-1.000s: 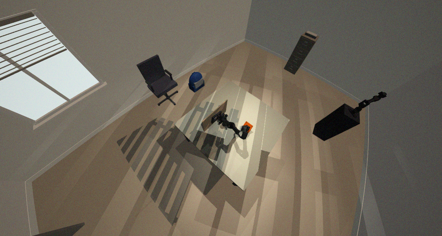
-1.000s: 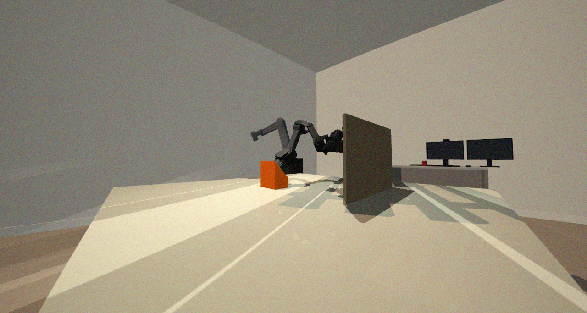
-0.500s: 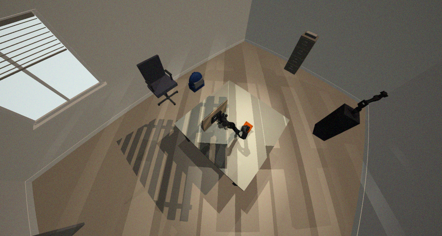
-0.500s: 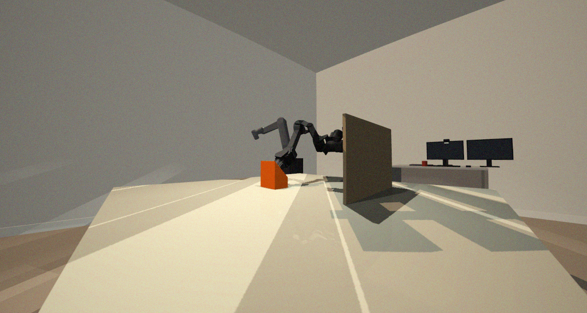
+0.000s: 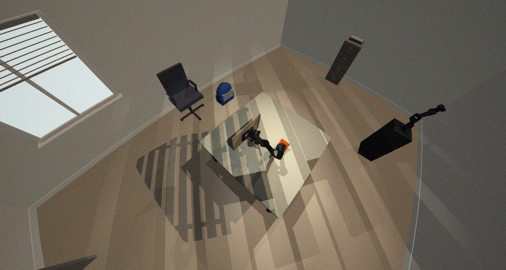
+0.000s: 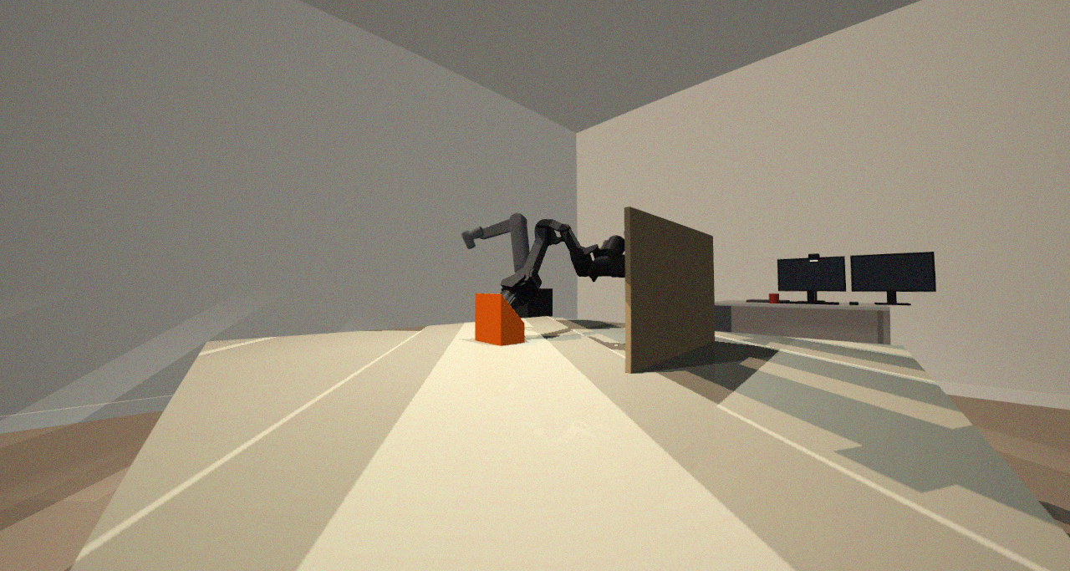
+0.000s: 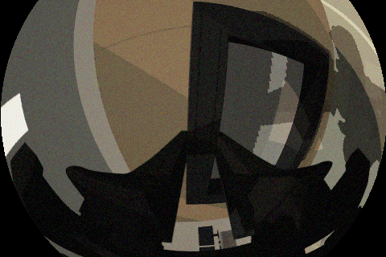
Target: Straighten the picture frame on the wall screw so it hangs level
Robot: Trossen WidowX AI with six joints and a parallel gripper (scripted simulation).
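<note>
Now: the black picture frame 1 cm ahead of my gripper tip and 5 cm below it. Also, from my gripper tip: brown wall board 2 cm ahead, 6 cm below.
</note>
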